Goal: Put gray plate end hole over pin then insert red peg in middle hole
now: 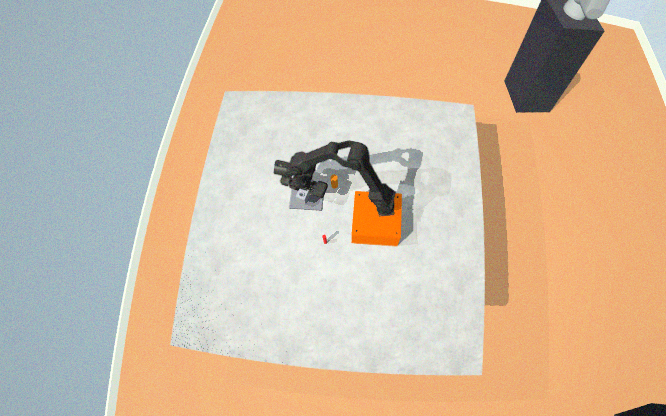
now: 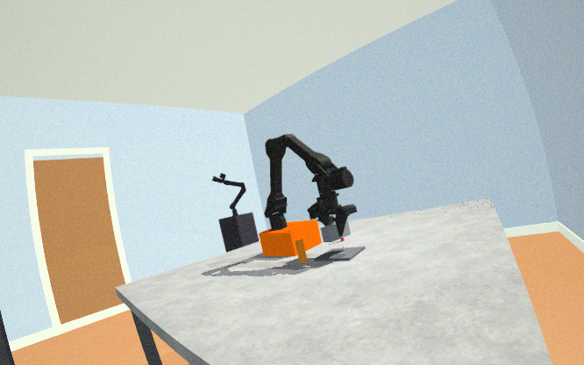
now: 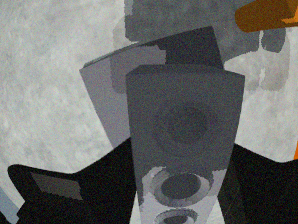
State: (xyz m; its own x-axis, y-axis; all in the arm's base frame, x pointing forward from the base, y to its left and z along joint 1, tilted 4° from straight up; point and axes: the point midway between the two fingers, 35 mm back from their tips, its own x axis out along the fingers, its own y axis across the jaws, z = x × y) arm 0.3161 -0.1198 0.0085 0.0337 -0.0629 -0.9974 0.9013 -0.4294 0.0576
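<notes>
Right now my gripper tip is 60 mm above the gray base and 10 mm to the right of it. Round my gripper tip: red peg 200 mm to the left, 60 mm behind, 30 mm below; gray plate 30 mm above.
</notes>
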